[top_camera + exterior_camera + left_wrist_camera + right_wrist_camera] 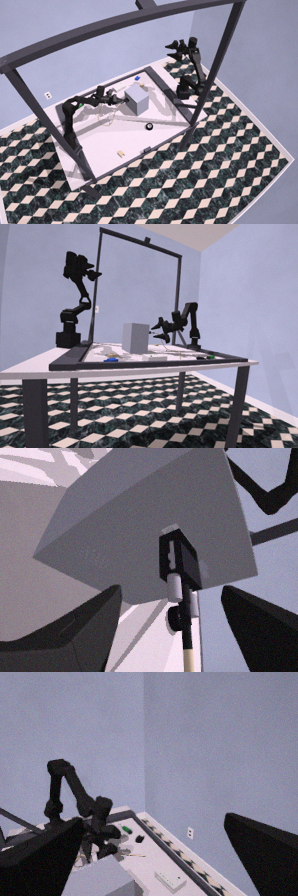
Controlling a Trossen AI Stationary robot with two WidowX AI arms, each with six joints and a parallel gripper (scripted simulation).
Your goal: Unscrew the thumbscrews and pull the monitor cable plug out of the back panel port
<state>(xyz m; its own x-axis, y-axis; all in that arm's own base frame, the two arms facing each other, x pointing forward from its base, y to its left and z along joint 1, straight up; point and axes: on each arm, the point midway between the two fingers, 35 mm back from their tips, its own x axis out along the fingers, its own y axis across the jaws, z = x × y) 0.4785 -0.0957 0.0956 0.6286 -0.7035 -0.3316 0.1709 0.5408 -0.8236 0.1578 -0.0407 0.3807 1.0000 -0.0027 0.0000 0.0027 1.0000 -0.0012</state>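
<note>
Now: the grey box 14 cm to the right of my left hand, 5 cm below it and 3 cm behind it.
</note>
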